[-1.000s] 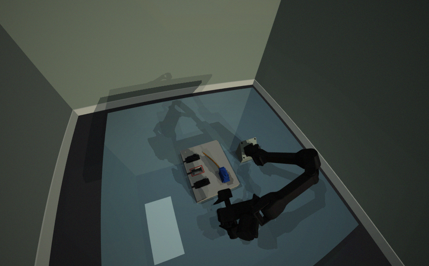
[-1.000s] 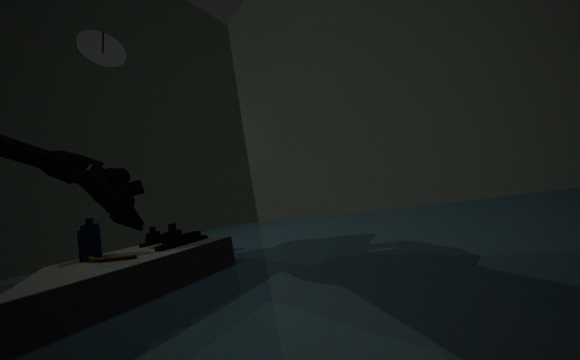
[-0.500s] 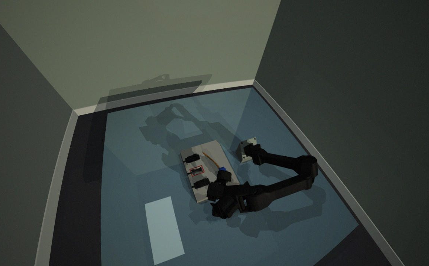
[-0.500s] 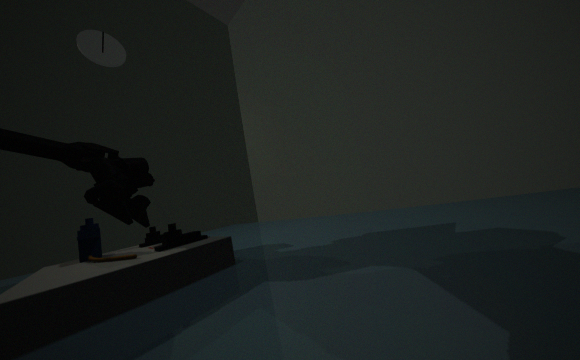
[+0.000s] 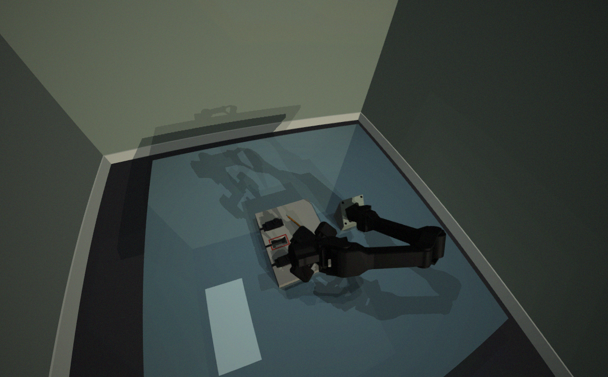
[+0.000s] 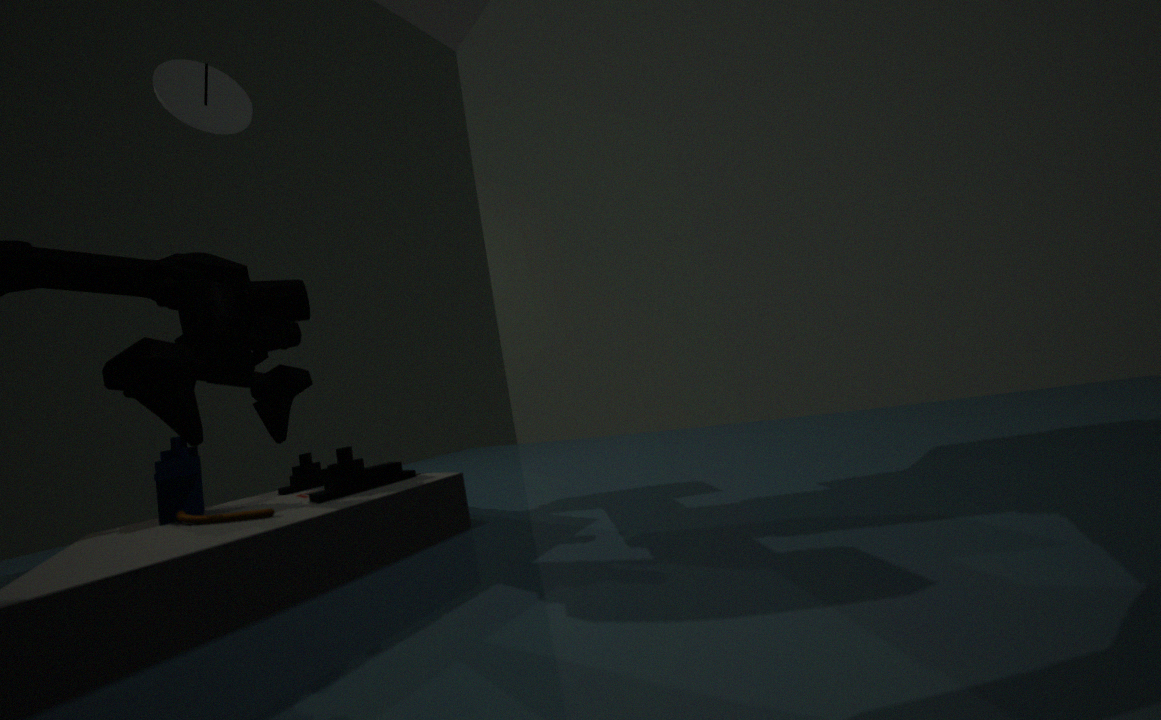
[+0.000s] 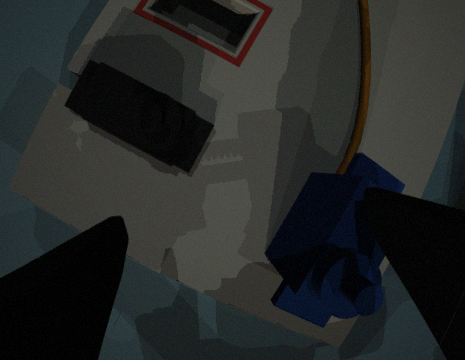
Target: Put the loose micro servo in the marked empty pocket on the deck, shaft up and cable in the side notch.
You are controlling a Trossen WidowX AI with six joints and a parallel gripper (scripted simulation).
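My gripper tip is 90 mm to the left of the grey deck, 90 mm above it and 50 mm past it.
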